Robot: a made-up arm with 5 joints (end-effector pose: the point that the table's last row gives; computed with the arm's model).
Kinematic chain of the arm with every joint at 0, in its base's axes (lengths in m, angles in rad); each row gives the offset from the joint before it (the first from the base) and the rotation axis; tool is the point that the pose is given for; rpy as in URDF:
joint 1: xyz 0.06 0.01 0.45 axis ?
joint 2: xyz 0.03 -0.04 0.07 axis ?
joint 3: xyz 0.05 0 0.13 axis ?
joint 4: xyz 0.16 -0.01 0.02 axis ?
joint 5: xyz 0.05 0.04 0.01 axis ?
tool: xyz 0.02 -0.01 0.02 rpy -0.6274 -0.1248 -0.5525
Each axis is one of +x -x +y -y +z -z.
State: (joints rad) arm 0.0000 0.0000 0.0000 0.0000 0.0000
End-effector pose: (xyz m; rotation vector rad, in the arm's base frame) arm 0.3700 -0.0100 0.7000 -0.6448 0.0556 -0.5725
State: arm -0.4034 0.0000 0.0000 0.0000 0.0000
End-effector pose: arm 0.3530 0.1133 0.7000 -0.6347 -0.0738 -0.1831
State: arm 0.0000 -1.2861 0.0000 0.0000 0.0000
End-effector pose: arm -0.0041 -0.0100 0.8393 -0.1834 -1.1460 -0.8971
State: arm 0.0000 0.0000 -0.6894 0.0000 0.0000
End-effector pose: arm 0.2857 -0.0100 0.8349 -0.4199 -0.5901 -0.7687
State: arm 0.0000 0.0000 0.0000 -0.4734 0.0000
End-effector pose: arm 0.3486 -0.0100 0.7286 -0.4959 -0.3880 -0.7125
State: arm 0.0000 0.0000 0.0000 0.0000 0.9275
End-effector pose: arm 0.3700 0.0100 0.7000 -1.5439 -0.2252 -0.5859
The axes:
joint 1: -z
joint 2: +y
joint 3: +y
joint 4: +y
joint 5: -x

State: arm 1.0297 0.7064 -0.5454 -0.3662 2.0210
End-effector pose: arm 0.2663 -0.3093 0.6049 -2.8023 0.7331 -1.0010
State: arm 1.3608 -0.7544 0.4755 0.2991 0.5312
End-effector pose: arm 0.0926 -0.1838 0.7431 -1.1042 0.7701 -1.7551
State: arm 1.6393 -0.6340 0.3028 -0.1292 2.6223
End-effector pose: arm 0.0548 -0.1920 0.7542 2.0963 -1.3239 0.3193
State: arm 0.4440 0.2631 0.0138 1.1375 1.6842
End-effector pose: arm 0.3355 -0.1089 0.5416 -1.8600 0.6634 0.7783
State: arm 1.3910 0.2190 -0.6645 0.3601 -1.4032
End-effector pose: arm 0.0850 -0.3028 0.7325 0.8800 -0.2432 -1.6759
